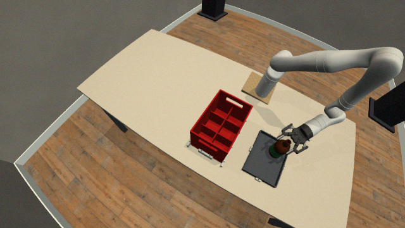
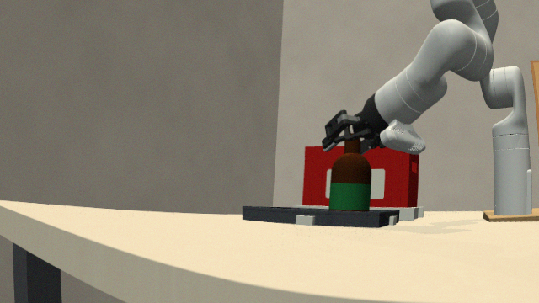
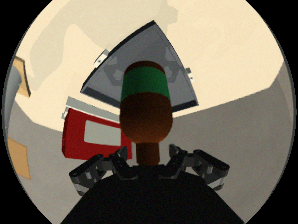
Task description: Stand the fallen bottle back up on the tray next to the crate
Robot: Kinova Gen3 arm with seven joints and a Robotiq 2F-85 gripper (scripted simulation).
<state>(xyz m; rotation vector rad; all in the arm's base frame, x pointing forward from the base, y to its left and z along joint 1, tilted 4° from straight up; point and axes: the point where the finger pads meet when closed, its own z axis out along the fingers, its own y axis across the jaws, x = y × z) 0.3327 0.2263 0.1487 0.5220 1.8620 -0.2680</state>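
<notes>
My hand is 20 mm past the brown bottle, 10 mm to the right of it and 60 mm above it. Round my hand: dark grey tray (30 mm ahead, 10 mm to the right, 130 mm below); then red crate (70 mm ahead, 300 mm to the right, 60 mm below).
</notes>
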